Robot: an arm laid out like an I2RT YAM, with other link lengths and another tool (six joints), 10 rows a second.
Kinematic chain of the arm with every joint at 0, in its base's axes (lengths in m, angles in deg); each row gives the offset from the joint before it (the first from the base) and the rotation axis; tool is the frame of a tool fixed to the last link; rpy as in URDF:
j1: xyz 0 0 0.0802 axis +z
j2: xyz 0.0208 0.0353 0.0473 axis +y
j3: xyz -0.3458 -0.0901 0 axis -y
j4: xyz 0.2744 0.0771 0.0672 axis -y
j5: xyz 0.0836 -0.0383 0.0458 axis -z
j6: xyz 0.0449 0 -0.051 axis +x
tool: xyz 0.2 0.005 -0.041 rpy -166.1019 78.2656 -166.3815
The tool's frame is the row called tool.
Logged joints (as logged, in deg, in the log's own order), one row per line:
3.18, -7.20, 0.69, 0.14, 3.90, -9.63
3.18, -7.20, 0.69, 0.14, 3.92, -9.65
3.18, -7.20, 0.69, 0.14, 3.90, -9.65
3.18, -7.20, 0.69, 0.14, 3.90, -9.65
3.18, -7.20, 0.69, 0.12, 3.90, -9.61
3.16, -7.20, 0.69, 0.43, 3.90, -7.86
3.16, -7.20, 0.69, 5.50, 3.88, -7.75
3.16, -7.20, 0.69, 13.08, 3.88, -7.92
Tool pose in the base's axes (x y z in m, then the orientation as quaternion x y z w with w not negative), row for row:
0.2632, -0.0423, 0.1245, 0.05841, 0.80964, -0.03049, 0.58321
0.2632, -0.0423, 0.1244, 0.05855, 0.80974, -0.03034, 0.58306
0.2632, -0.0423, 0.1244, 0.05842, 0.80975, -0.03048, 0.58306
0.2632, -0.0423, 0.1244, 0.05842, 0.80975, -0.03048, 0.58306
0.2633, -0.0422, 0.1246, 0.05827, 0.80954, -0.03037, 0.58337
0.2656, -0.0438, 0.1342, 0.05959, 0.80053, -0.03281, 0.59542
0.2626, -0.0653, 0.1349, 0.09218, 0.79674, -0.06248, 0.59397
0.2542, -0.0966, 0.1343, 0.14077, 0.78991, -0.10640, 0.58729
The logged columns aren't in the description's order. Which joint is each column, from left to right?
Columns, left to right: j3, j1, j2, j5, j6, j4.
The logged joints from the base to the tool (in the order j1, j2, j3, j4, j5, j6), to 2 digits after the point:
-7.20, 0.69, 3.18, -9.63, 0.14, 3.90
-7.20, 0.69, 3.18, -9.65, 0.14, 3.92
-7.20, 0.69, 3.18, -9.65, 0.14, 3.90
-7.20, 0.69, 3.18, -9.65, 0.14, 3.90
-7.20, 0.69, 3.18, -9.61, 0.12, 3.90
-7.20, 0.69, 3.16, -7.86, 0.43, 3.90
-7.20, 0.69, 3.16, -7.75, 5.50, 3.88
-7.20, 0.69, 3.16, -7.92, 13.08, 3.88

